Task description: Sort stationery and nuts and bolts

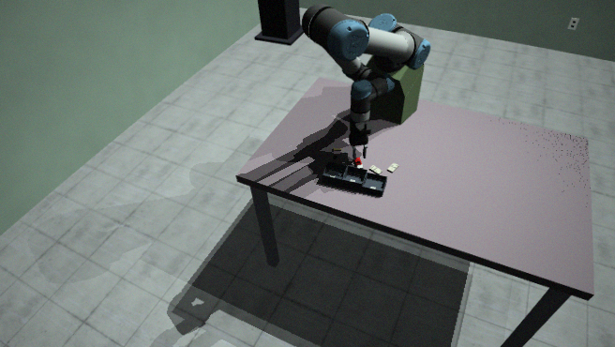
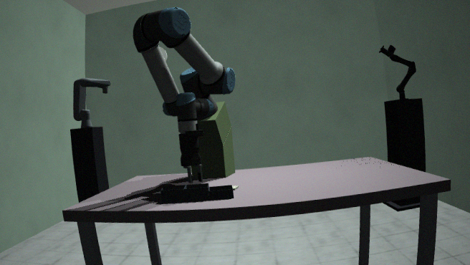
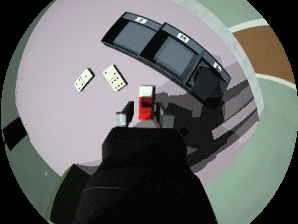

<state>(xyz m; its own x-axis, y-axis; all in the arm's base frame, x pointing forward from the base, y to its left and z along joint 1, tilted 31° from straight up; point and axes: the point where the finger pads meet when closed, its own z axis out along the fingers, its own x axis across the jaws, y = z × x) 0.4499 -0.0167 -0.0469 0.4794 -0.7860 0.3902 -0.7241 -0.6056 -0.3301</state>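
Now: hand 5 cm above the red item and 1 cm short of it. Round my hand: yellow thing: 13 cm to the right, 5 cm below, 5 cm behind; then small grey object: 8 cm to the right, 5 cm below, 4 cm behind.
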